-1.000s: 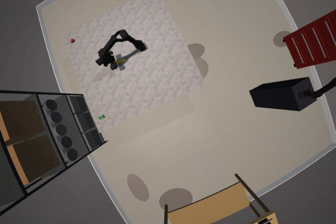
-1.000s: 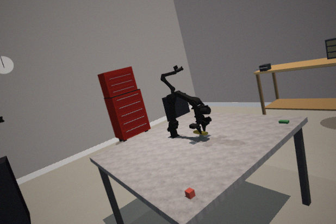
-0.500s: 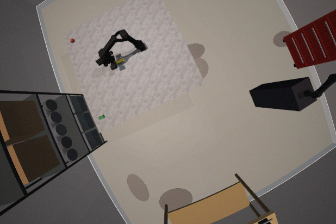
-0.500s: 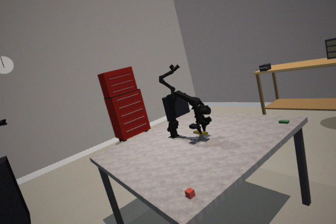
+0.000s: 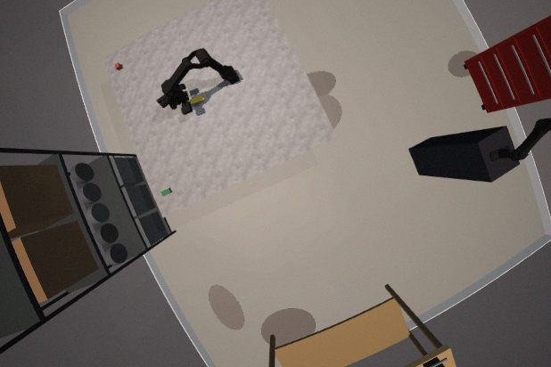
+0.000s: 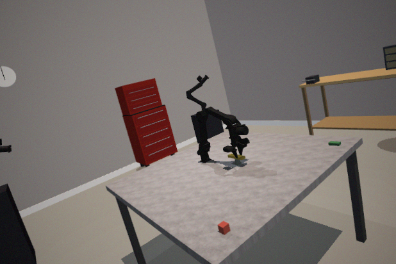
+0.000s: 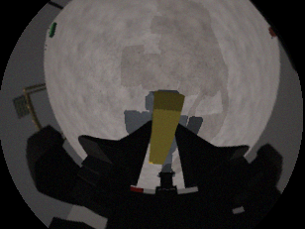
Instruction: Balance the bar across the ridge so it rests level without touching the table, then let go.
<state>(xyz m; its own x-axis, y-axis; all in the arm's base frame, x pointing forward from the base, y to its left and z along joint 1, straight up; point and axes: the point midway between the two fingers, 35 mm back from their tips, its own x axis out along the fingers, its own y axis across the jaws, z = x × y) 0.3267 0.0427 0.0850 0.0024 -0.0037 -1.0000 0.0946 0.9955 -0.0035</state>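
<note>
Right now the yellow bar is 3 cm behind my gripper tip. From my gripper tip the other things lie so: small red cube: 54 cm to the right, 41 cm ahead, 3 cm below; small green block: 46 cm to the left, 41 cm ahead, 4 cm below.
</note>
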